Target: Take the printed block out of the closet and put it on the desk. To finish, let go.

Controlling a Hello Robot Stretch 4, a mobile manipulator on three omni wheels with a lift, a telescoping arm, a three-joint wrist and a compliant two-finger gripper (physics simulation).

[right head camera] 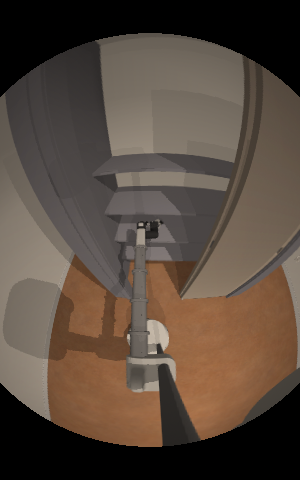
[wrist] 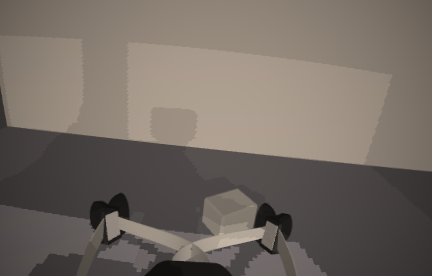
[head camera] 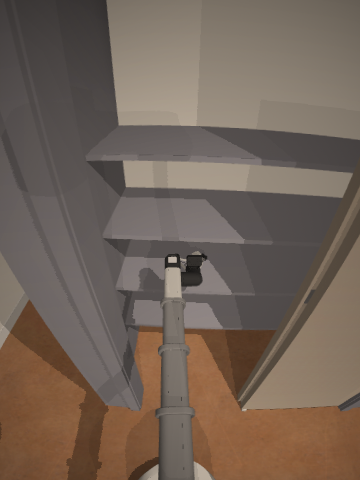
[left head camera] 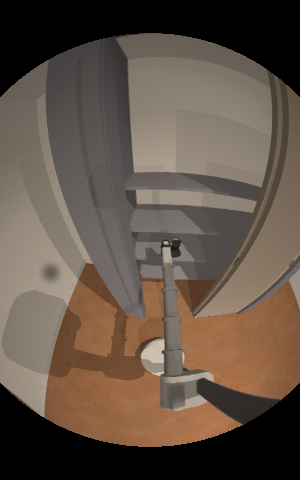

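Pixels of known places: gripper, fingertip midpoint: (wrist: 192, 215) (left head camera: 171, 240); robot's base at its link origin: (right head camera: 148, 336) (left head camera: 161, 355).
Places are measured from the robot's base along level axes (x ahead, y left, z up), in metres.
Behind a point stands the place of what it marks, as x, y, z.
Observation:
The printed block (wrist: 230, 212) @[0.980, -0.122, 0.712], a small pale beige cube, sits on a grey closet shelf (wrist: 325, 205) @[1.035, -0.243, 0.683] (head camera: 136, 265) @[0.943, 0.180, 0.684]. In the wrist view it is right of centre, close to the inner side of the right fingertip. In the head view it is mostly hidden behind the gripper. My gripper (wrist: 192, 215) @[0.995, -0.091, 0.694] (head camera: 194, 260) @[0.995, -0.091, 0.694] (left head camera: 175, 245) (right head camera: 152, 225) @[0.995, -0.091, 0.694] is open and holds nothing. Its fingertips are spread on both sides, low over the same shelf, and the block lies between their lines or slightly beyond them; the exact depth is unclear. The desk does not show in these views.
More closet shelves (head camera: 165, 142) @[0.914, 0.020, 1.293] lie above and below the gripper. The grey closet side (head camera: 55, 200) @[0.454, 0.204, 1.330] stands on the left, and a beige door panel (head camera: 320, 310) @[0.437, -0.408, 0.996] stands on the right. The back wall (wrist: 250, 100) @[1.179, -0.166, 0.763] is behind the block. My extended arm (head camera: 175, 375) @[0.312, -0.003, 0.938] reaches between the sides.

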